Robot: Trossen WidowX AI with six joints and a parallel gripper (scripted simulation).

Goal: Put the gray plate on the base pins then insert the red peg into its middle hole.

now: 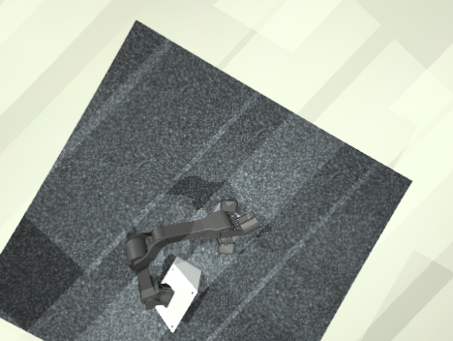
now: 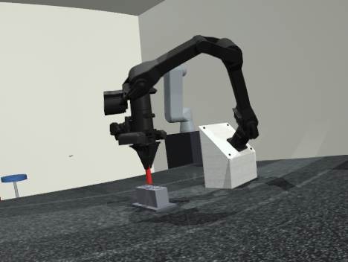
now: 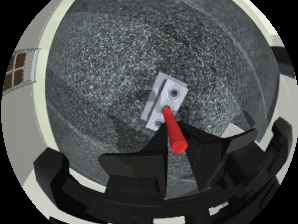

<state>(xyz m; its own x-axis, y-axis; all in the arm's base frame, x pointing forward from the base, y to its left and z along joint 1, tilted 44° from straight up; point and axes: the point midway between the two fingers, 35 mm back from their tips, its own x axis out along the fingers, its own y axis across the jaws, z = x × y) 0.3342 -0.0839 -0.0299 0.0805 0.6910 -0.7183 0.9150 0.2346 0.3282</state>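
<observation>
Now: the gray plate 6 cm below my gripper tip. From my gripper tip the other things lie so: base: 10 cm below; then red peg: right at my gripper tip.
</observation>
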